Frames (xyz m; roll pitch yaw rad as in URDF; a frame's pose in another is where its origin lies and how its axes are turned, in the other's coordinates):
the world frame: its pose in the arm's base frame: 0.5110 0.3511 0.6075 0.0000 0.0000 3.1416
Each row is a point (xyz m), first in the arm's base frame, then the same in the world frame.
Working: the arm's base frame: its pose in the world frame: 0.5110 0.3511 -0.6075 0.0000 0.0000 3.1416

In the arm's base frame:
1: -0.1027 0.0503 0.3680
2: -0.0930 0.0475 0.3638
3: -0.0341 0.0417 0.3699
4: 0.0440 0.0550 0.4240
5: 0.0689 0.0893 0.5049
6: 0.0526 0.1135 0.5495
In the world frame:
1: 0.6137 0.3008 -0.2395
2: 0.6040 0.3036 -0.2437
3: 0.5451 0.3094 -0.2376
4: 0.4670 0.2961 -0.1835
5: 0.4421 0.2618 -0.1026
6: 0.4584 0.2376 -0.0580

